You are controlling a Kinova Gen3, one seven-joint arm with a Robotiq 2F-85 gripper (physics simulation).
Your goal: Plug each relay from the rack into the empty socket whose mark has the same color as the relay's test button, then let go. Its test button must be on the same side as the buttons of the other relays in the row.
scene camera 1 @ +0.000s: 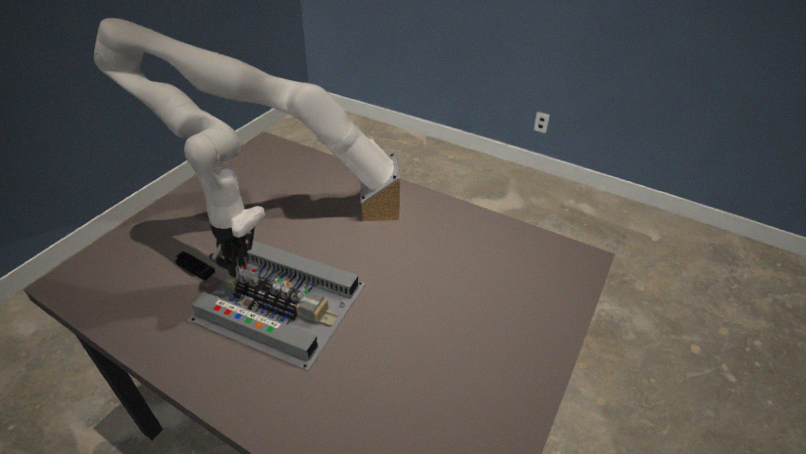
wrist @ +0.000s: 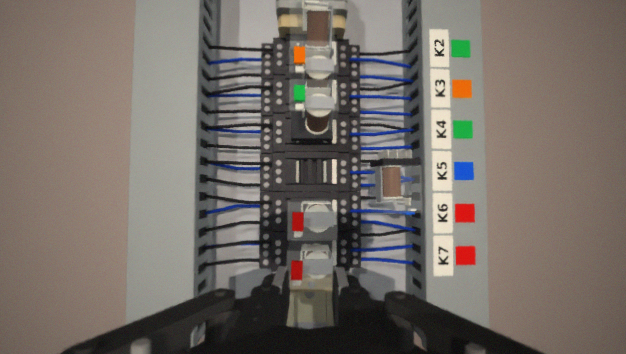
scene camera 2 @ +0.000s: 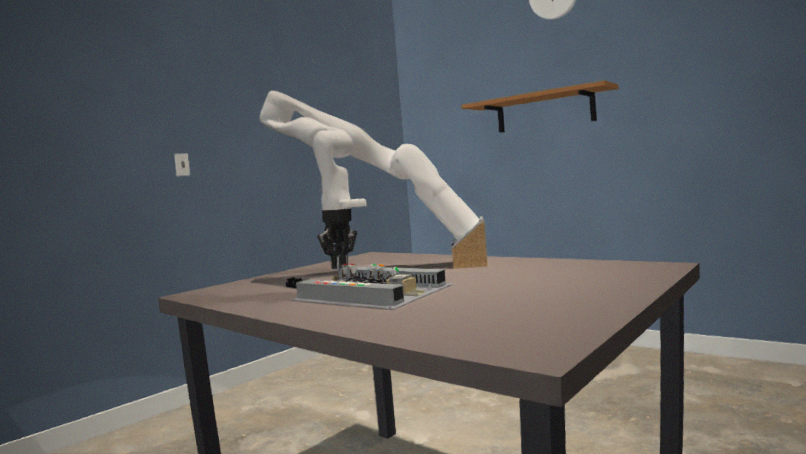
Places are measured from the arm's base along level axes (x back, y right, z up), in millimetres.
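Pixels of known places: gripper, fingertip midpoint: [scene camera 1: 239,272] [wrist: 311,283] [scene camera 2: 340,270]; arm's base, link origin: [scene camera 1: 380,176] [scene camera 2: 468,229].
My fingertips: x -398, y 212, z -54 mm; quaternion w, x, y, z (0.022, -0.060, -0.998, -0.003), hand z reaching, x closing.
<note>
For each thing: its top centre in the pictures, then the offset to it from my fingertips. "*": a spot on its surface instead. Level surfaces: height alone.
- clear relay, top centre: [wrist: 312,270] [scene camera 1: 242,269] [scene camera 2: 343,264] dx -2, dy -12, dz +15 mm
- K7 socket, surface spot: [wrist: 267,246] * dx +29, dy -18, dz -34 mm
- red K6 relay, top centre: [wrist: 313,220] [scene camera 1: 252,272] [scene camera 2: 350,264] dx -5, dy -39, dz +17 mm
- green K4 relay, top centre: [wrist: 313,103] [scene camera 1: 275,280] [scene camera 2: 370,264] dx -12, dy -102, dz +18 mm
- orange K3 relay, top centre: [wrist: 313,61] [scene camera 1: 284,284] [scene camera 2: 378,265] dx -15, dy -126, dz +17 mm
- K5 socket, top centre: [wrist: 311,151] [scene camera 1: 270,290] [scene camera 2: 365,279] dx -10, dy -82, dz -23 mm
- loose relay, top centre: [wrist: 401,182] [scene camera 1: 246,300] dx -65, dy -54, dz -9 mm
- black rack, top centre: [scene camera 1: 193,261] [scene camera 2: 301,279] dx +22, dy +152, dz -32 mm
- beige end block, top centre: [scene camera 1: 311,301] [scene camera 2: 400,275] dx -22, dy -192, dz -8 mm
- brown table, surface height: dz -55 mm
My gripper [wrist: 311,283] [scene camera 1: 238,270] [scene camera 2: 339,263] is shut on a clear relay [wrist: 317,262] with a red test button. It holds the relay upright at the K7 socket [wrist: 267,246], red mark, at the row's near end in the wrist view. How deep its pins sit is hidden. Its button faces left, like the buttons of the red K6 relay [wrist: 320,222], green K4 relay [wrist: 319,102] and orange K3 relay [wrist: 319,66]. The K5 socket [wrist: 312,171], blue mark, is empty. A loose relay [wrist: 392,181] lies on its side right of K5. The black rack [scene camera 1: 194,264] [scene camera 2: 292,281] shows no relay I can make out.
The row stands between two grey slotted wire ducts [wrist: 165,150] [scene camera 1: 253,333], with black and blue wires on both sides. A beige end block [wrist: 287,22] [scene camera 1: 313,309] stands at the far end in the wrist view. The grey panel rests on the brown table [scene camera 1: 451,293] [scene camera 2: 507,315].
</note>
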